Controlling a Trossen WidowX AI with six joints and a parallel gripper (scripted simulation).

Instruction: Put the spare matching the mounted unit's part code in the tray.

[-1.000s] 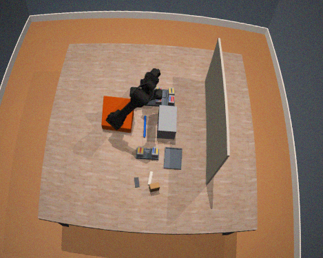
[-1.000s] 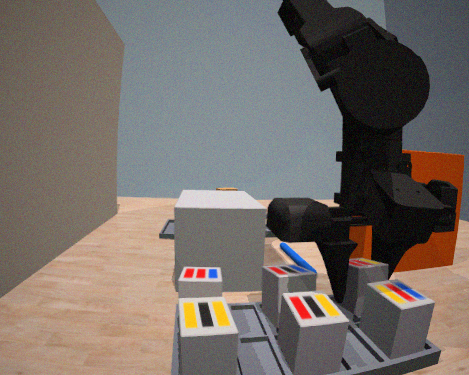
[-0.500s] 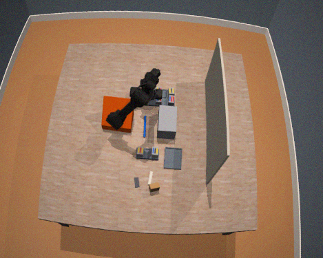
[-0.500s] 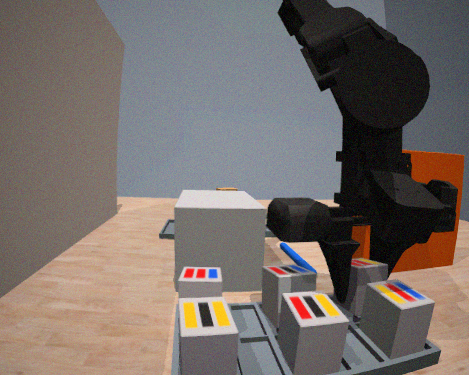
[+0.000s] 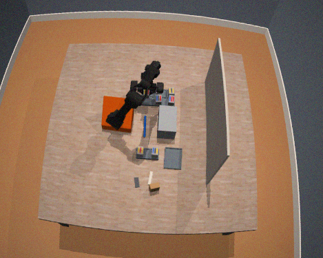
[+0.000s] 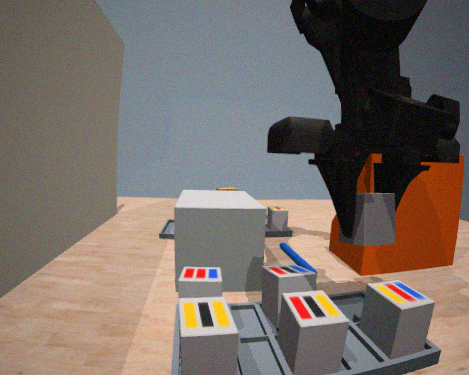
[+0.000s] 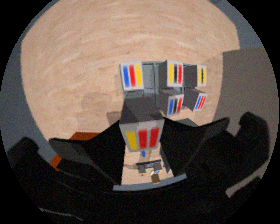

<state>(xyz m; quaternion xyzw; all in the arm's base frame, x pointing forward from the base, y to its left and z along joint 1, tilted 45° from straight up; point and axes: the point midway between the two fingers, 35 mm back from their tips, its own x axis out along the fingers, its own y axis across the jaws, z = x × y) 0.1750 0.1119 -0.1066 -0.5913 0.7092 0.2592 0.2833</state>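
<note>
My gripper tip is 14 cm short of the grey tray, 37 cm to the left of it and 8 cm above it. From my gripper tip the other things lie so: grey box: 11 cm ahead, 16 cm to the right, 3 cm below; then rack: 34 cm to the right, 8 cm below; then blue pen: 1 cm behind, 17 cm to the right, 8 cm below.
</note>
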